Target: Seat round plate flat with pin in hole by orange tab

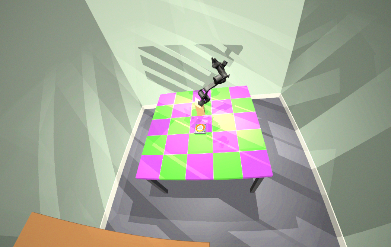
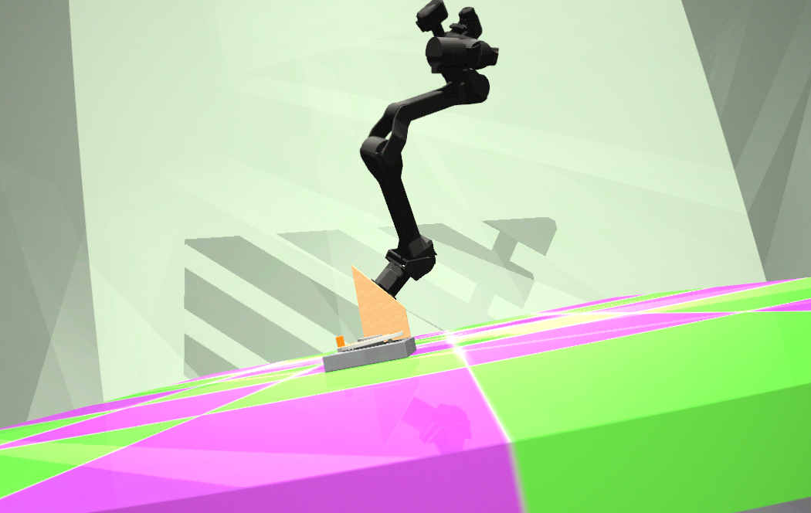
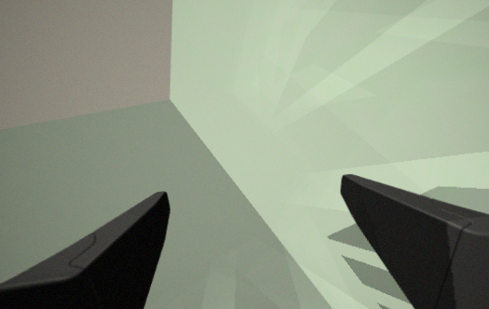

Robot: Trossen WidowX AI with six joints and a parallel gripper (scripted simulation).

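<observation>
The round plate lies 650 mm below my gripper tip, 270 mm ahead of it and 240 mm to the right of it.
</observation>
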